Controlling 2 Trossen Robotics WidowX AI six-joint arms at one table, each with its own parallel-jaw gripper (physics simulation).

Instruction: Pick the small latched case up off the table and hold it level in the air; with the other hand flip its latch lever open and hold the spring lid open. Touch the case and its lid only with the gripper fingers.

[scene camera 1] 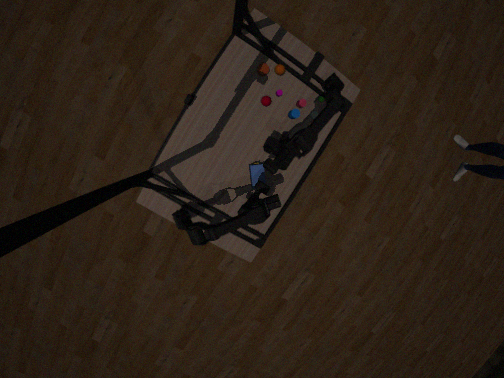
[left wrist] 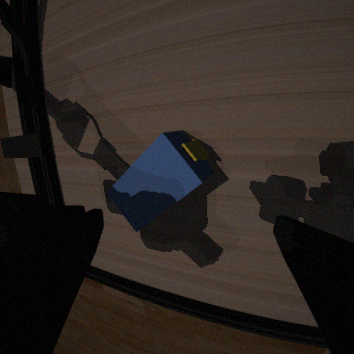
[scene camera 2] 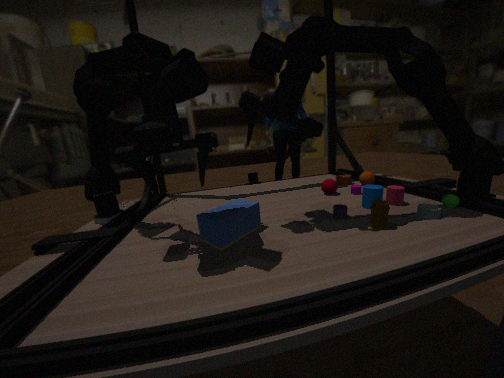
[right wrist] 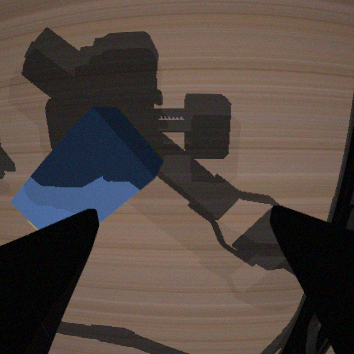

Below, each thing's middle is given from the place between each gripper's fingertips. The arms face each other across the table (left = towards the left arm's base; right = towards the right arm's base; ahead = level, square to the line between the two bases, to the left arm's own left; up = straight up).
Right now my right hand is 90 mm to the right of the blue latched case [scene camera 2: 220, 227], 90 mm above it and 40 mm past it.
The blue latched case lies 5 cm ahead of my left hand, 9 cm to the right of it and 14 cm below it.
